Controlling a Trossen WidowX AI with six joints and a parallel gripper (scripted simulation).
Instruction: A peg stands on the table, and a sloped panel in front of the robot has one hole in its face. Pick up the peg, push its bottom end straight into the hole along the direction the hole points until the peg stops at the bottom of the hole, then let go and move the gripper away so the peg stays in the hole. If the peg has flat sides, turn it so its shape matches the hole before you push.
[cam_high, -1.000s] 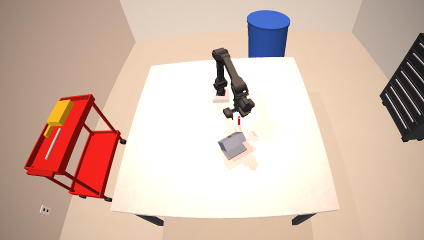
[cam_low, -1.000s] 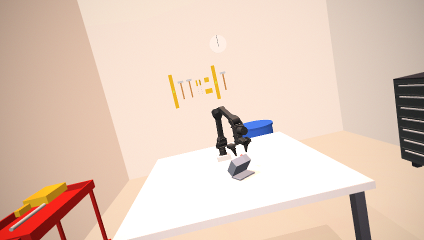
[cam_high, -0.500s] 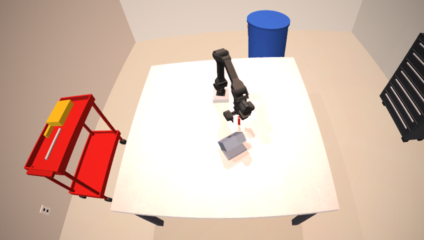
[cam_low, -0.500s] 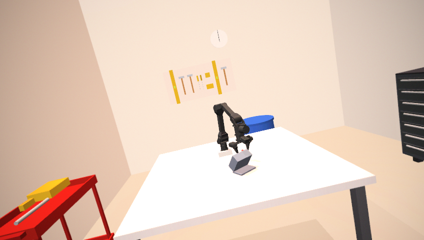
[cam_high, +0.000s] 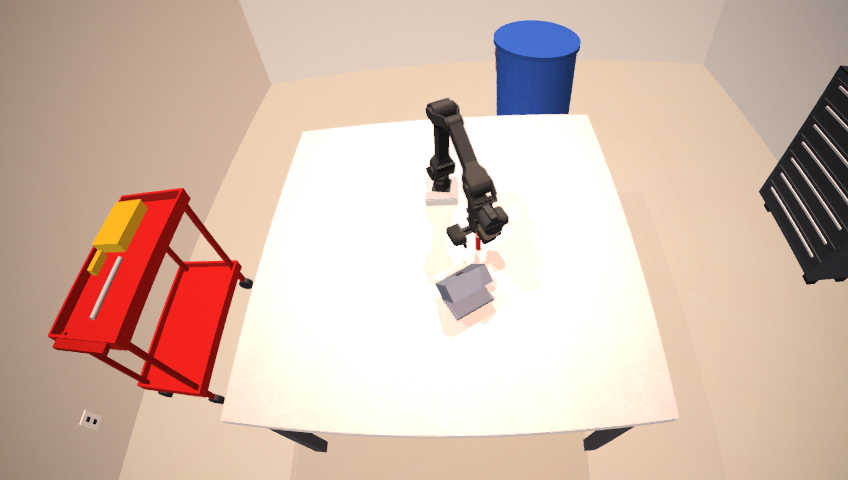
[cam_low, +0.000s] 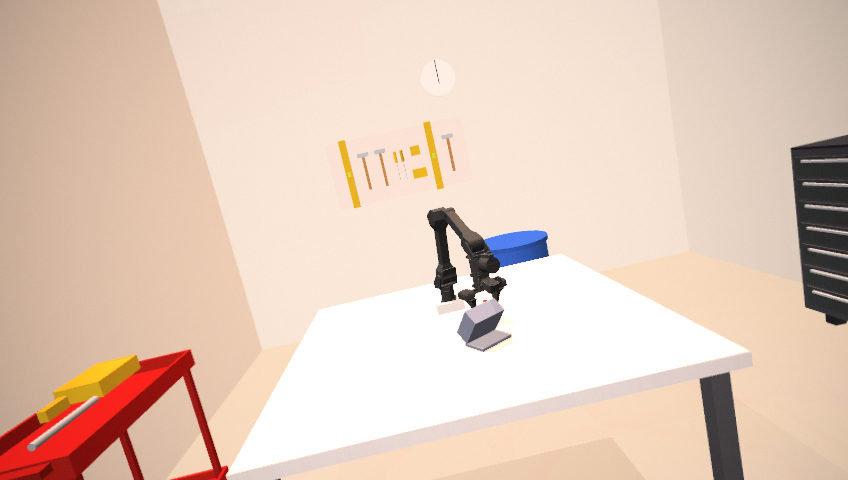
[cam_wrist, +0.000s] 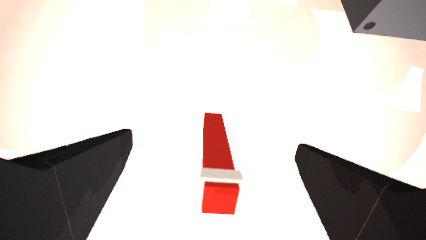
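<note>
The red square peg lies 20 mm above my gripper tip. The rest, counted from my gripper tip: sloped panel: 170 mm ahead, 20 mm to the right, 30 mm above.
</note>
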